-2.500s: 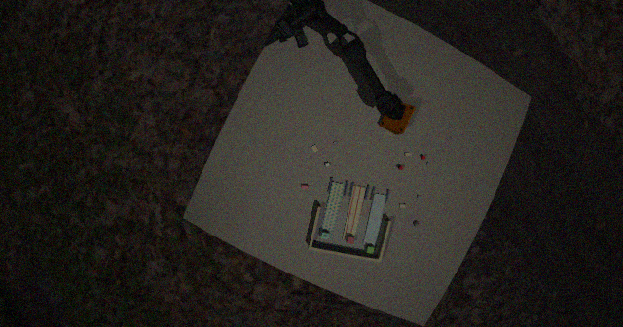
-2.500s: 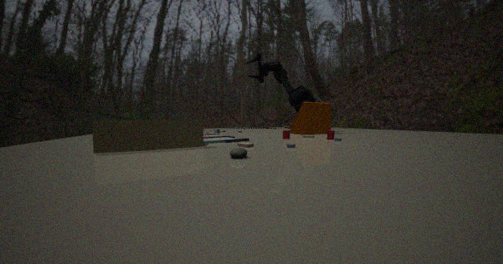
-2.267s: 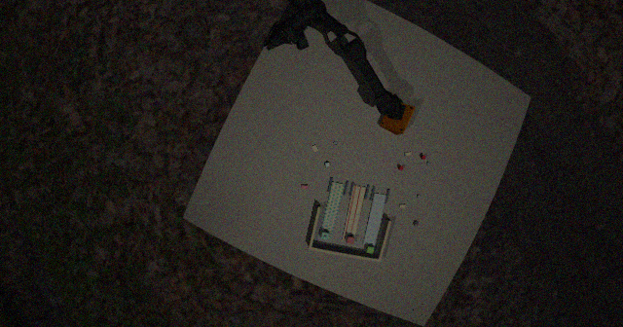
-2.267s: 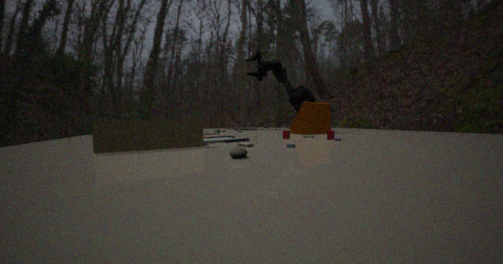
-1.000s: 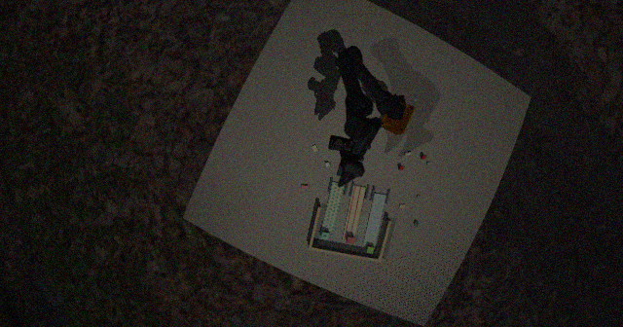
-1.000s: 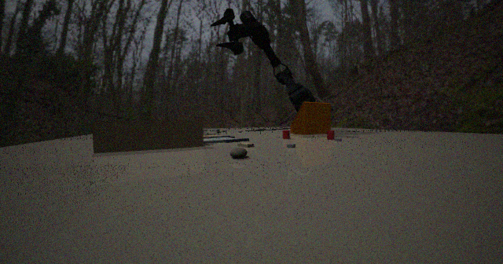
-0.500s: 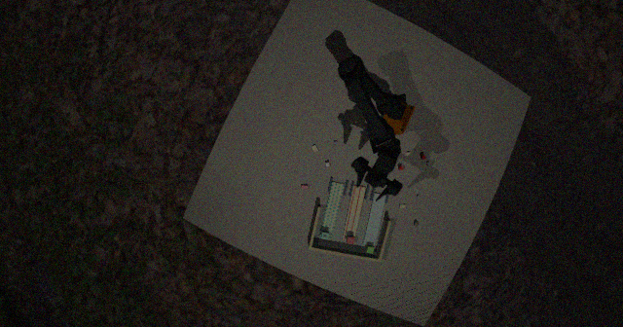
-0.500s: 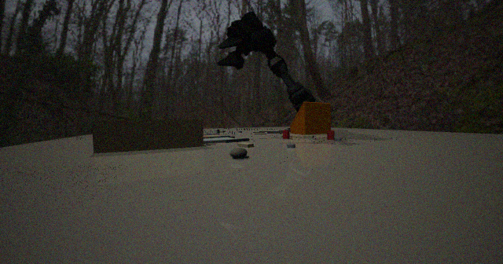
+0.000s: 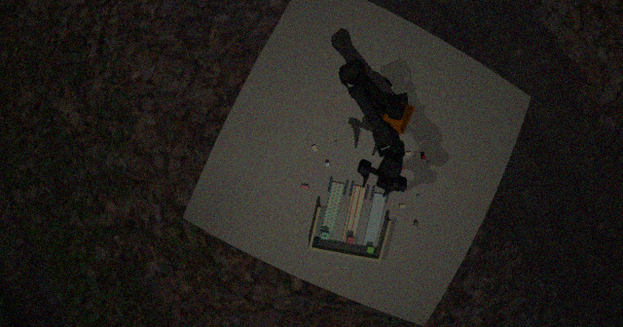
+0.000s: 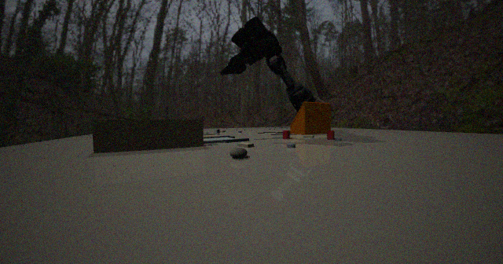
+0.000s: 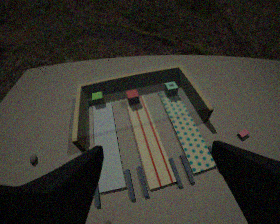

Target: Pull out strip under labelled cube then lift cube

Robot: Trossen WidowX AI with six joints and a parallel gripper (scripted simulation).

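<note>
My gripper tip is now 130 mm short of the red-lined strip, 10 mm to the right of it and 200 mm above it. Also, from my gripper tip: grey pebble 70 mm ahead, 290 mm to the left, 200 mm below.
</note>
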